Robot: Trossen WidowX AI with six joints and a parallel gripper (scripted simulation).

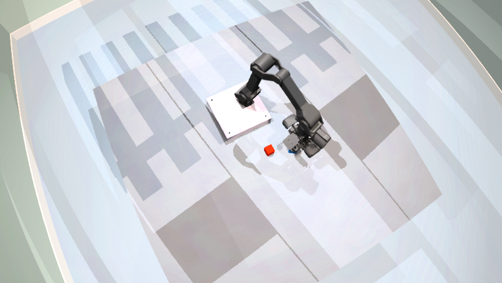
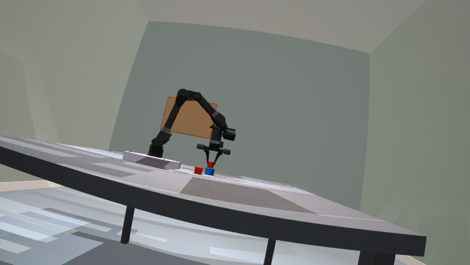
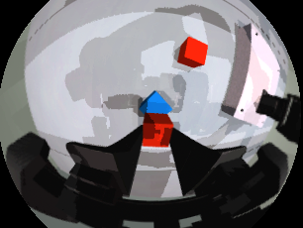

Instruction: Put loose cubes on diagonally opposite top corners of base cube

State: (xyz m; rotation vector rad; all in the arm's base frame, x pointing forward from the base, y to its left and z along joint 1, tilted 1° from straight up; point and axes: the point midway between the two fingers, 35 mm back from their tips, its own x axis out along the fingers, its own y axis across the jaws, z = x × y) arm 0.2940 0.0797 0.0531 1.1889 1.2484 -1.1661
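Right now the red cube is right at my gripper tip. Round my gripper tip: blue cube 20 mm to the right, 40 mm below.
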